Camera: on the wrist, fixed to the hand. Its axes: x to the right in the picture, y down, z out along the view.
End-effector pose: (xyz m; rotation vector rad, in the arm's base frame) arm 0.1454 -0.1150 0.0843 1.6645 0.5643 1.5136
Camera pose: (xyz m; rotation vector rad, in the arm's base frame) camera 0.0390 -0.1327 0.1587 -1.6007 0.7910 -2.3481
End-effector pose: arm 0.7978 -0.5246 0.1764 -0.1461 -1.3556 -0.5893
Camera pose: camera 0.9248 -0.4940 0.1866 -1.0232 -0.6653 0.5484
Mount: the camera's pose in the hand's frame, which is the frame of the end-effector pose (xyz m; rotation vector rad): 0.0120 0.0889 -0.0955 -0.1267 0.2483 1.4743
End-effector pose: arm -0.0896 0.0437 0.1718 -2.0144 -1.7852 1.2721
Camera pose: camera 0.0391 0.0680 0.1706 2.6506 0.0019 -0.7172
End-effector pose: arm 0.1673 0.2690 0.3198 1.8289 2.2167 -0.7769
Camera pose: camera 0.2678 0.3361 0.3704 2.7313 0.4421 -0.0658
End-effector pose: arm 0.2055 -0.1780 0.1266 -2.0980 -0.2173 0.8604
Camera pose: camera 0.2636 -0.2904 0.0926 -2.2479 1.6089 1.3252
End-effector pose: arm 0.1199 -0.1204 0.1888 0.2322 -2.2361 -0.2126
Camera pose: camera 0.1788 -0.0442 0.2776 -1.3361 -1.6228 0.4474
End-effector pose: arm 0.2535 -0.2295 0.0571 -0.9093 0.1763 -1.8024
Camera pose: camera 0.2554 -0.3057 -0.0494 -0.3657 0.8645 -0.4957
